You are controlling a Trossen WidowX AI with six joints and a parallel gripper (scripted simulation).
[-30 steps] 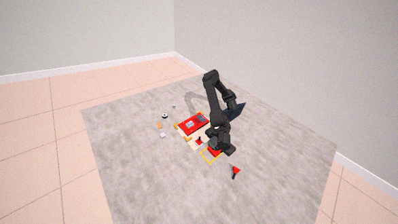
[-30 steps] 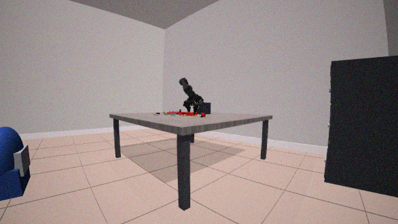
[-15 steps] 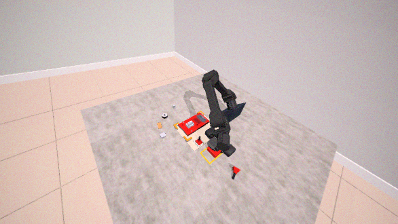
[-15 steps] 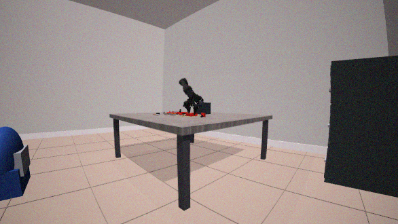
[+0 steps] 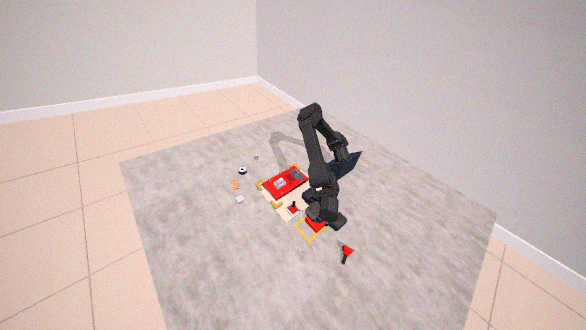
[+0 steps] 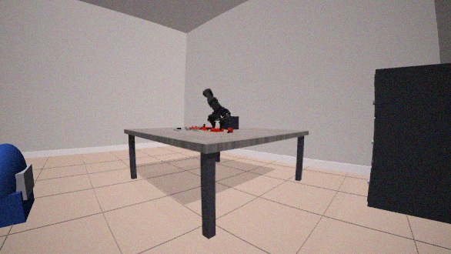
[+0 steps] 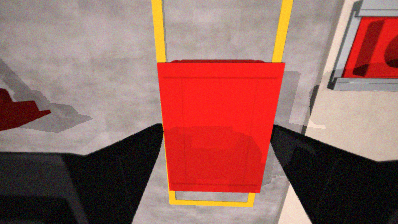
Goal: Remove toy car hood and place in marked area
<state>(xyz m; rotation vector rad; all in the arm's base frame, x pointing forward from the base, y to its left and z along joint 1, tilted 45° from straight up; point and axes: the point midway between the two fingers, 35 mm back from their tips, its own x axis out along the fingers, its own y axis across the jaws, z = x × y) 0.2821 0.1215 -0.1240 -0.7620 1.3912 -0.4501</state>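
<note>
My gripper tip is right at the red hood. The rest, counted from my gripper tip: holder 7 cm ahead, 9 cm to the right, 2 cm above; wheel 17 cm ahead, 39 cm to the right.
</note>
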